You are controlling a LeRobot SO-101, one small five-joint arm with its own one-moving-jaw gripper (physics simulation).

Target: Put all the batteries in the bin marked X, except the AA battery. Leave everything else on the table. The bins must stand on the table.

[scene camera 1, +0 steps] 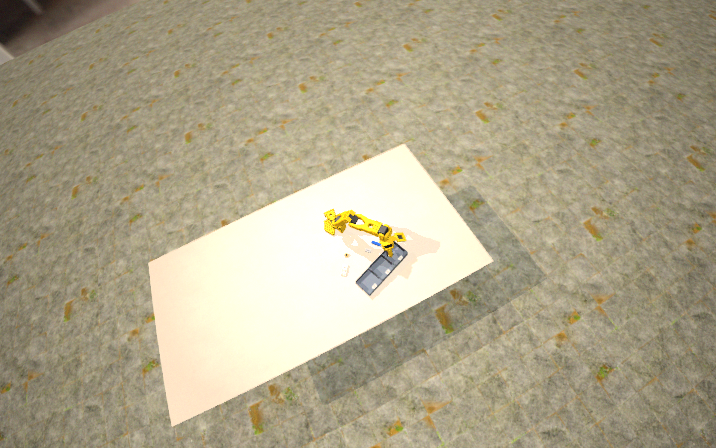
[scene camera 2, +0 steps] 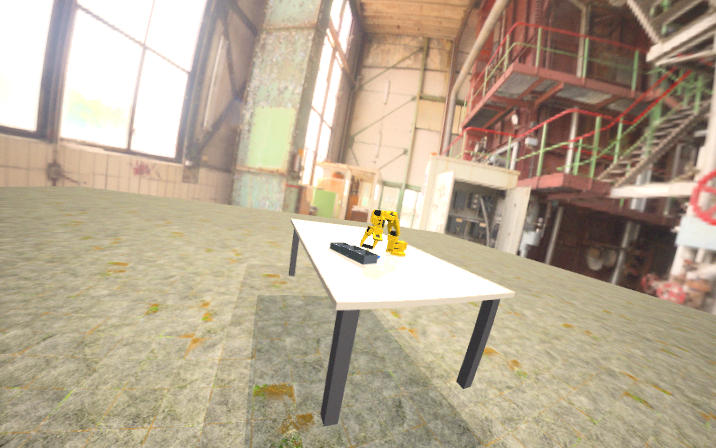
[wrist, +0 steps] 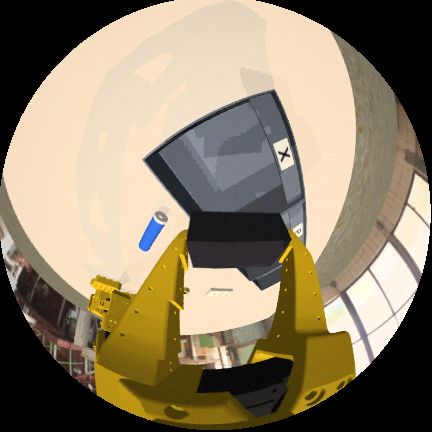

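Pixels of known places: hand, tool point: (scene camera 1: 387,246) (scene camera 2: 371,248) (wrist: 191,237); arm's base, link origin: (scene camera 1: 336,228) (scene camera 2: 392,253) (wrist: 120,288).
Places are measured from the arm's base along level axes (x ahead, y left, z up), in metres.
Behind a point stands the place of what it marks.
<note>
My gripper (scene camera 1: 389,248) (scene camera 2: 368,246) @(x 0.211, y 0.160, z 0.058 m) (wrist: 238,240) is shut on a black block, whose top and near side show between the two yellow jaws in the wrist view. It hangs over the bins, beside or partly over the bin marked X (wrist: 265,125) @(x 0.266, y 0.207, z 0.035 m). In the wrist view no battery shows on the visible part of that bin's floor; the block hides its near edge. A blue cylindrical battery (scene camera 1: 375,243) @(x 0.160, y 0.127, z 0.012 m) (wrist: 153,231) @(x 0.168, y 0.137, z 0.014 m) with a silver end lies on the table left of the bin in the wrist view. A small pale thing (scene camera 1: 368,251) @(x 0.178, y 0.081, z 0.007 m) lies near it, its kind too small to tell.
The joined dark grey bins (scene camera 2: 353,257) @(x 0.296, y 0.169, z 0.012 m) stand on the white table (scene camera 1: 237,295) @(x 0.086, y -0.546, z 0.000 m) (scene camera 2: 422,285) @(x 0.127, y 0.444, z 0.000 m); one carries a P label (wrist: 298,230) @(x 0.308, y 0.110, z 0.035 m). A flat white piece (scene camera 1: 344,271) @(x 0.211, y -0.056, z 0.007 m) (wrist: 219,292) @(x 0.206, y -0.046, z 0.008 m) and a small brown thing (scene camera 1: 346,255) @(x 0.148, y -0.017, z 0.008 m) (wrist: 186,290) @(x 0.152, y -0.011, z 0.007 m) lie on the table.
</note>
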